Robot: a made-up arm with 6 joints. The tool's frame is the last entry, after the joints.
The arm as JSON. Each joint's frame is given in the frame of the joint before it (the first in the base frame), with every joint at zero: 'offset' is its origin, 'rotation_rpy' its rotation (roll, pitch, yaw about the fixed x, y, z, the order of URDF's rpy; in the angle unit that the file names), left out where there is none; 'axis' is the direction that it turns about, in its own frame. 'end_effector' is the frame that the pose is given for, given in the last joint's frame.
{
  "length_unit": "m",
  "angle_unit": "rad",
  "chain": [
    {
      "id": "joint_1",
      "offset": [
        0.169,
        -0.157,
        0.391
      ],
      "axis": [
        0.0,
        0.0,
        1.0
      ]
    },
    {
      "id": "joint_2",
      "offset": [
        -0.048,
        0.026,
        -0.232
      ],
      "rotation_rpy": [
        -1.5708,
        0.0,
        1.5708
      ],
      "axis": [
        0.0,
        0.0,
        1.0
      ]
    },
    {
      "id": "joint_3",
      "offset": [
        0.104,
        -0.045,
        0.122
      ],
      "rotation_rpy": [
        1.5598,
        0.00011,
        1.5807
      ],
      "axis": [
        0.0,
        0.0,
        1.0
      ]
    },
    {
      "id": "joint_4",
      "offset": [
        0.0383,
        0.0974,
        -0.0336
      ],
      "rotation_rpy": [
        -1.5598,
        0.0,
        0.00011
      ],
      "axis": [
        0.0,
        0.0,
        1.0
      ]
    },
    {
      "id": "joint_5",
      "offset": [
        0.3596,
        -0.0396,
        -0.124
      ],
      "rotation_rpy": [
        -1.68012,
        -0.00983,
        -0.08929
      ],
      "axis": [
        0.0,
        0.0,
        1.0
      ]
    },
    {
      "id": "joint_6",
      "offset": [
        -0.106,
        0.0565,
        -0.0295
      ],
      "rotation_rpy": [
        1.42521,
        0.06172,
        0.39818
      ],
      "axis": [
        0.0,
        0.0,
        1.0
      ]
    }
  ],
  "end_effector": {
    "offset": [
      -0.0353,
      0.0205,
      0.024
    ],
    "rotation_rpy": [
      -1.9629,
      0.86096,
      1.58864
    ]
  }
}
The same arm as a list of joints. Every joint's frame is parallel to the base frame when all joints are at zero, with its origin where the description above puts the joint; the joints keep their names.
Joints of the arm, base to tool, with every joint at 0 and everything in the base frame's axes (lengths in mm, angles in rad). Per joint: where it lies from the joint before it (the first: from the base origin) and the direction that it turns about. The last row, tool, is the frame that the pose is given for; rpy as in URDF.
joint_1: axis 0 0 1 xyz 169 -157 391
joint_2: axis -1 0 0 xyz -48 26 -232
joint_3: axis -0.011 0.99989 -0.0099 xyz -122 104 45
joint_4: axis -1 0 0 xyz -97 -35 -38
joint_5: axis 0.109102 -0.990814 -0.079901 xyz 124 36 -360
joint_6: axis -0.891135 -0.211908 -0.401216 xyz 54 27 108
tool: xyz -29 -31 21 rpy -0.0659 -0.2665 -0.5061

